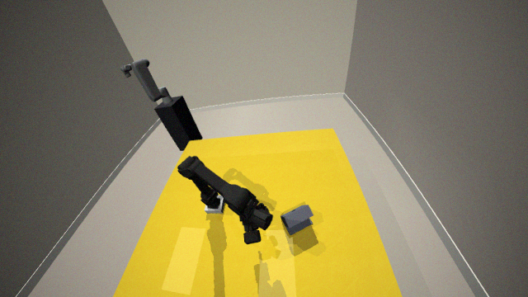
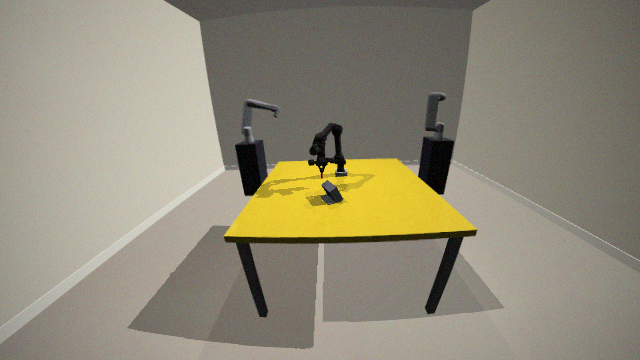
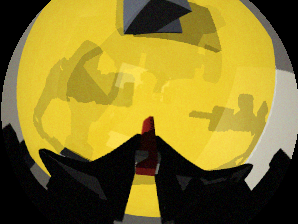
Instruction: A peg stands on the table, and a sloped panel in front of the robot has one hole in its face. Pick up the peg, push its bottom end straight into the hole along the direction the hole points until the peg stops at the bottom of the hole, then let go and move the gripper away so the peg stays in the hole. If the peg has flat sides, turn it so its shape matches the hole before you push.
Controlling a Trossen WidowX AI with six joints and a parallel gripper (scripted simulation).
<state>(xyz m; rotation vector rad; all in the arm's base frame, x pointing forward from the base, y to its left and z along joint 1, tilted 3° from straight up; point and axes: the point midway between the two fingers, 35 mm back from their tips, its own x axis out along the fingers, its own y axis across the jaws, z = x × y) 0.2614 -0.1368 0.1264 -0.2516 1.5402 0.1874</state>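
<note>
Now: gripper tip 19 cm short of the grey sloped panel, 8 cm to the right of it and 6 cm above it. The rest, counted from my gripper tip: red peg: 2 cm above.
</note>
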